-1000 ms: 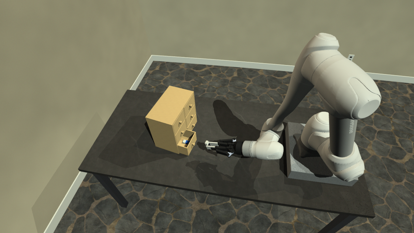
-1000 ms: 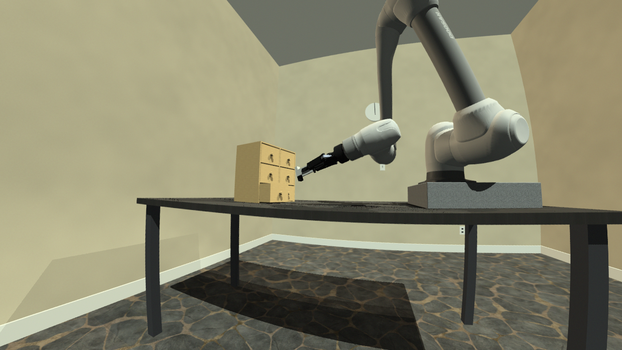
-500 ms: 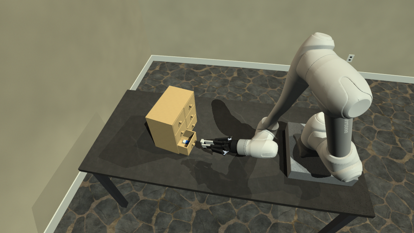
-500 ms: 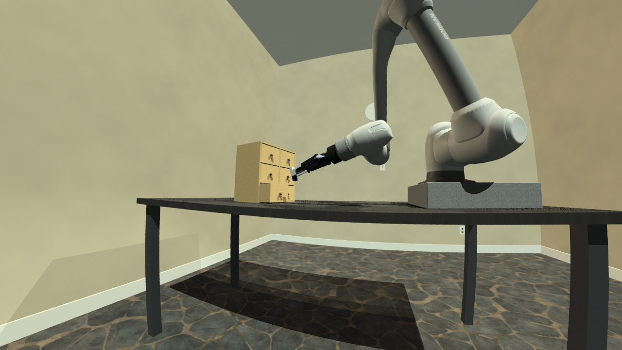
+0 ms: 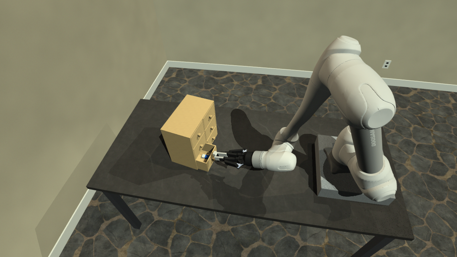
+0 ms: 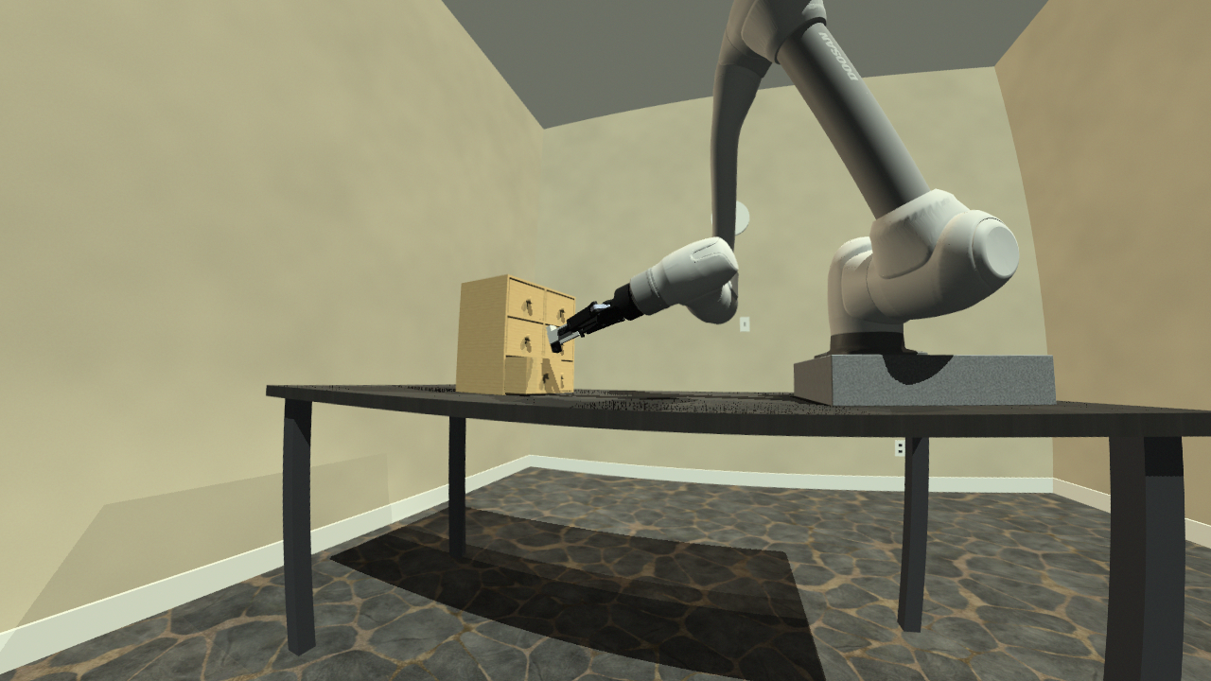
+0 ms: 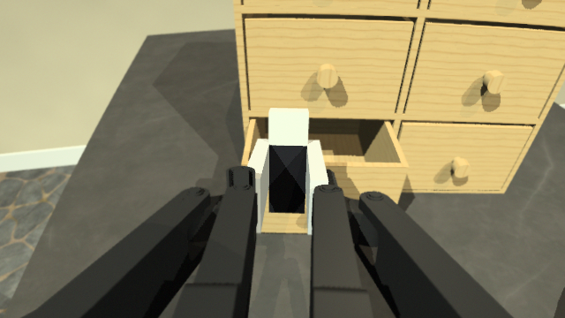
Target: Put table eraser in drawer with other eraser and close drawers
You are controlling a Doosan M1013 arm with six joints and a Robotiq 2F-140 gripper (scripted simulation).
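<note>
My gripper is now 13 cm above the blue eraser, 10 cm to the left of it and 10 cm short of it.
</note>
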